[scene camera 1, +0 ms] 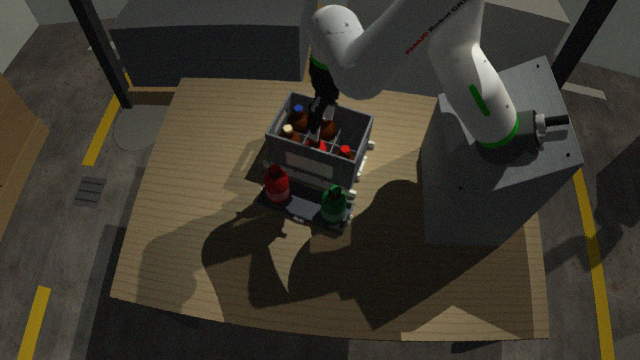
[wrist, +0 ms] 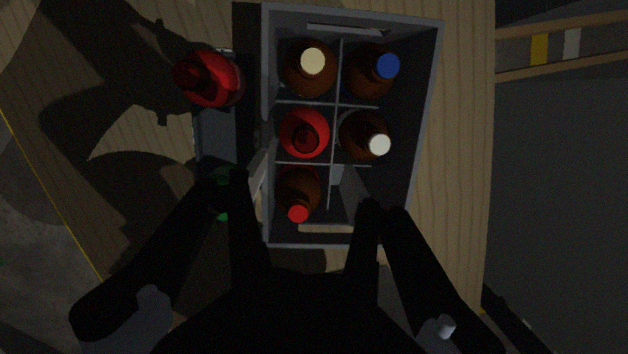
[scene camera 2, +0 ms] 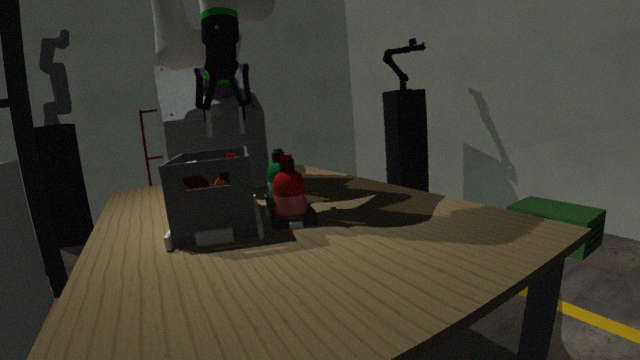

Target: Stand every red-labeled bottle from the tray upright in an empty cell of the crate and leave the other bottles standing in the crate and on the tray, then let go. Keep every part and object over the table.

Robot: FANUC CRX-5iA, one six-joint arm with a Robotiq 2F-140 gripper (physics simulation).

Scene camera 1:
gripper: 320, 128
green bottle: 333, 200
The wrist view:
gripper: 304, 170
red-capped bottle: 298, 193
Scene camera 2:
gripper: 226, 135
